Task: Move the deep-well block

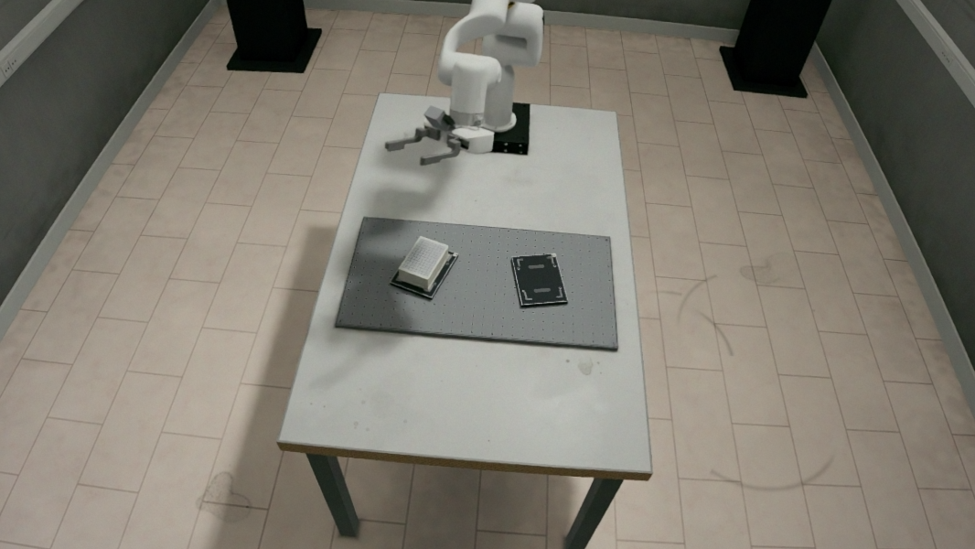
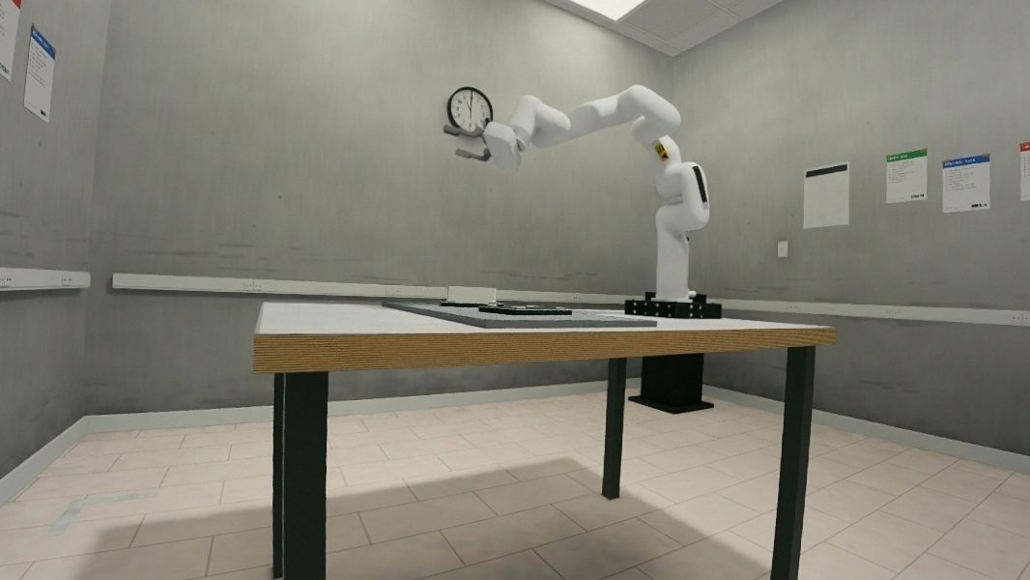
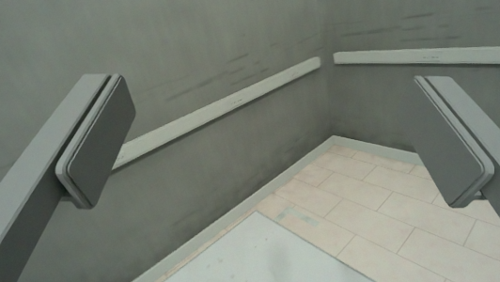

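Now: hand 6 cm past the white 96-well deep-well block, 1 cm to the right of it and 41 cm above it. Also, from my hand: grey perforated baseplate 5 cm behind, 16 cm to the left, 45 cm below.
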